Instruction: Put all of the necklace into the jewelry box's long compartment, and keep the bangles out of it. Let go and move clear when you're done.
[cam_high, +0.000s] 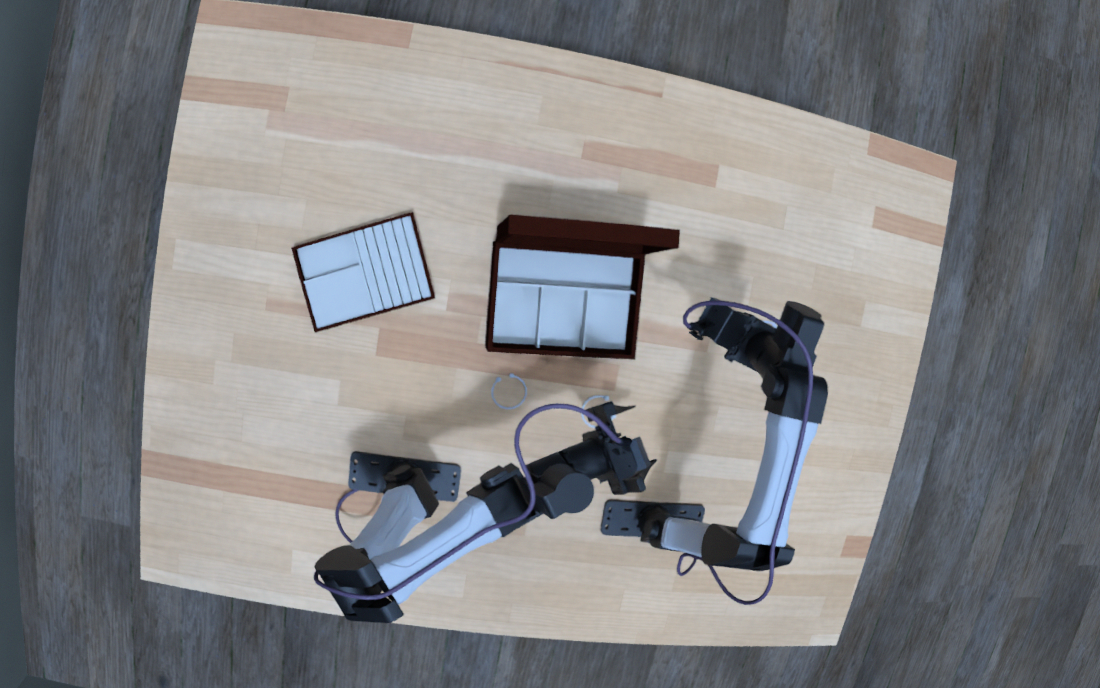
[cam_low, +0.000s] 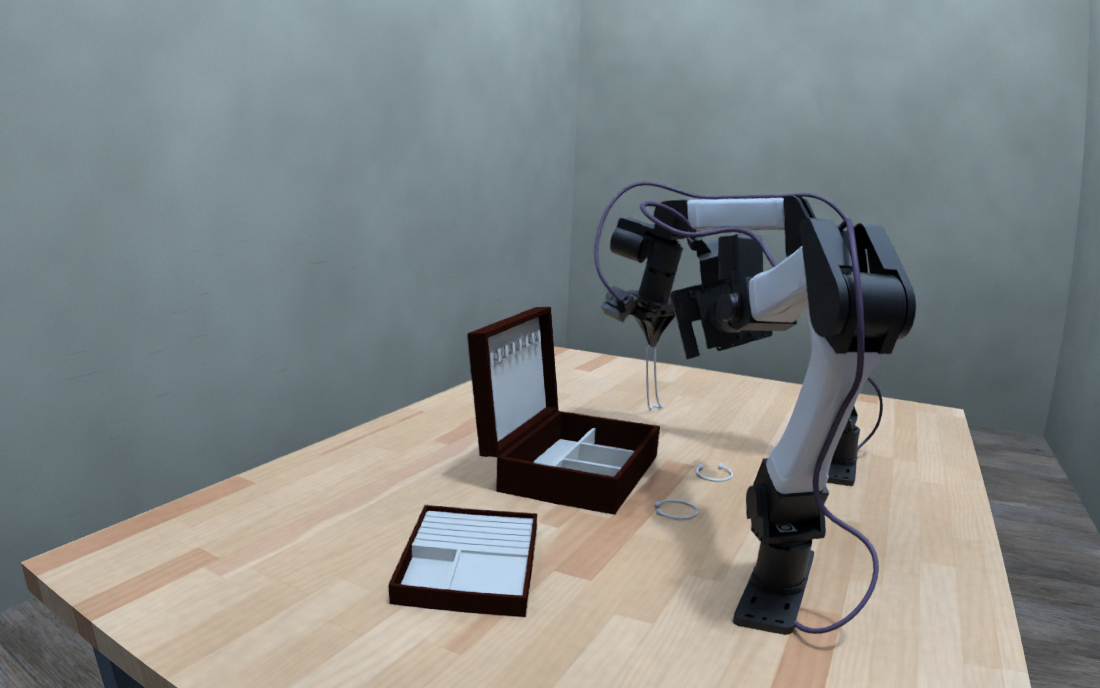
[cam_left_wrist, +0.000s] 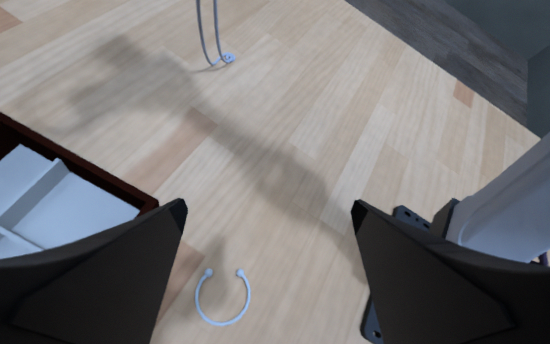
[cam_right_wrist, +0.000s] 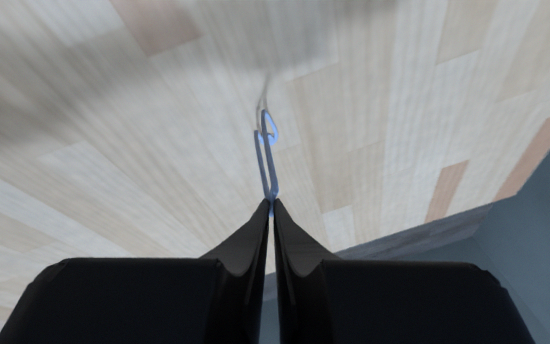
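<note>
My right hand is 10 mm past the jewelry box, 320 mm to the right of it and 40 mm above it. The rest, counted from my right hand: divided tray 50 mm behind, 660 mm to the left, 140 mm below.
</note>
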